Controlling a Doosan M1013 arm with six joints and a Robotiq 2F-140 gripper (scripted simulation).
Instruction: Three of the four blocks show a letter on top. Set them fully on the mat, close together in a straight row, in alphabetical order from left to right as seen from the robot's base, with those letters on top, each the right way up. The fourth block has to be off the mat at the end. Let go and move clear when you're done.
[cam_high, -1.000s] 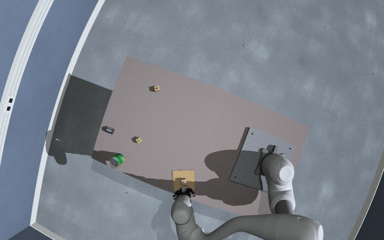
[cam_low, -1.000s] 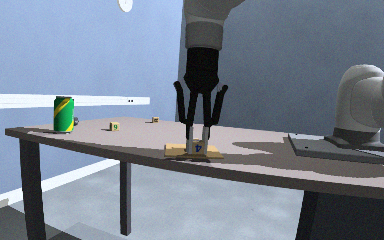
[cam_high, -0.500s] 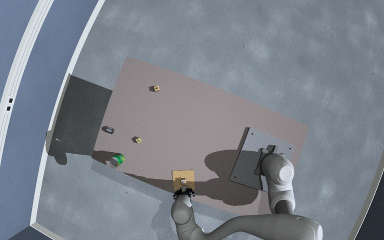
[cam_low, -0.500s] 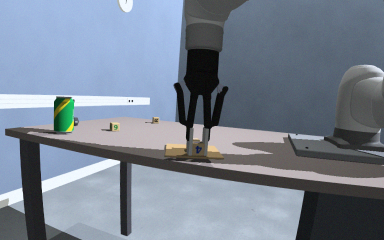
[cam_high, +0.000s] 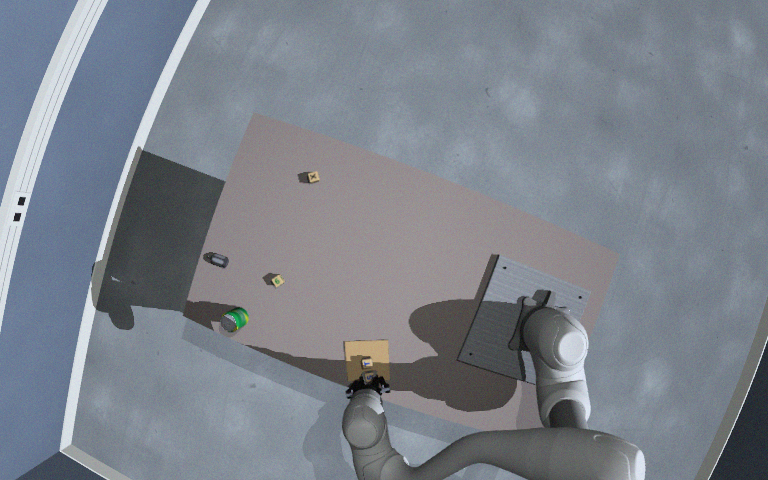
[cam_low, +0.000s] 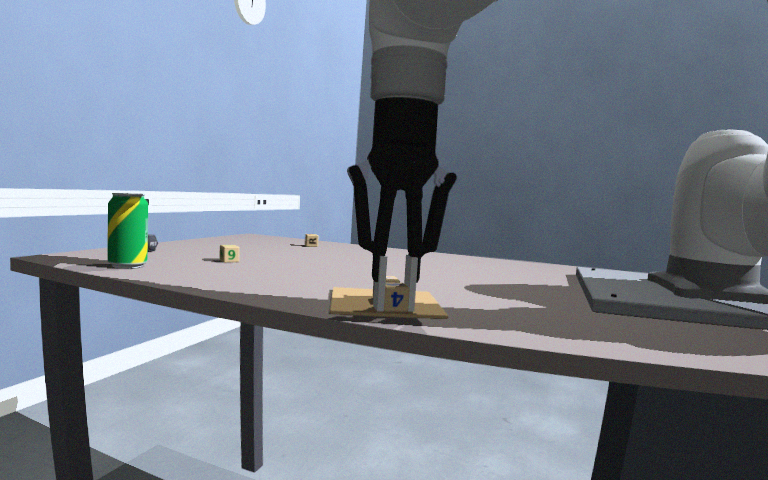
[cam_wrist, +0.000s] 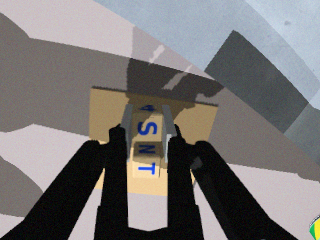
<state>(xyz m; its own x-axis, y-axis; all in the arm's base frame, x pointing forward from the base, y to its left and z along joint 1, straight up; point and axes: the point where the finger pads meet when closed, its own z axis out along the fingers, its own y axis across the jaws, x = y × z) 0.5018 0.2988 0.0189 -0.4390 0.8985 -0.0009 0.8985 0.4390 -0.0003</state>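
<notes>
The wooden block is 40 mm to the right of my hand, 20 mm below it and 20 mm ahead of it. The rest, counted from my hand: yellow can: 470 mm ahead, 60 mm to the right, 30 mm above; then tan mat: 40 mm to the right, 40 mm below, 20 mm ahead; then small dark object: 600 mm ahead, 220 mm to the right, 20 mm below.
</notes>
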